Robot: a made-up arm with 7 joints.
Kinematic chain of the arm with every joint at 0, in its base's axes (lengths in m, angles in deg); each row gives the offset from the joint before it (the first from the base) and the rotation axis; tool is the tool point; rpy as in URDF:
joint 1: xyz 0 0 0.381 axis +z
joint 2: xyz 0 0 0 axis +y
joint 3: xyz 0 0 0.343 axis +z
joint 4: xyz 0.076 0 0 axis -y
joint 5: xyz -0.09 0 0.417 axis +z
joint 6: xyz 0 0 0 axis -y
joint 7: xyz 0.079 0 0 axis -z
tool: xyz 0 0 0 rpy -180 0 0
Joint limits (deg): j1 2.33..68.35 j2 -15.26..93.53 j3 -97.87..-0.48 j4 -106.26..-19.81 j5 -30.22..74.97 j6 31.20..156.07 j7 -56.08..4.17
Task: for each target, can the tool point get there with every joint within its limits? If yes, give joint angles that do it. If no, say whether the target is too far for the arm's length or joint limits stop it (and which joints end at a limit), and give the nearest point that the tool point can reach.
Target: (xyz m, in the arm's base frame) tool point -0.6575 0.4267 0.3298
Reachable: no: joint limits stop it (at a limit: joint 1, joint 3, joint 4, joint 6) | nearest point 0.1568 0.5511 0.1915 | short by 0.835 m
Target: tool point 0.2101 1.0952 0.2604
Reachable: no: too far | nearest point 0.2737 0.7923 0.2888 | short by 0.311 m
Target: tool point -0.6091 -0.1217 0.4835
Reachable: no: joint limits stop it (at a limit: joint 1, joint 2, joint 3, joint 4, joint 5, joint 6) | nearest point -0.2009 -0.5315 0.6538 | short by 0.603 m
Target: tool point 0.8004 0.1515 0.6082
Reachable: yes | joints 25.08 61.31 -47.62 -30.92 -9.68 74.23 -4.80
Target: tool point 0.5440 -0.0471 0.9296
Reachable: yes | joints 35.05 10.06 -52.33 -61.75 42.58 48.10 -49.76
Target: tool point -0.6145 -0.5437 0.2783
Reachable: no: joint limits stop it (at a limit: joint 1, joint 2, joint 3, joint 4, joint 5, joint 6) | nearest point -0.2009 -0.5315 0.6538 | short by 0.559 m
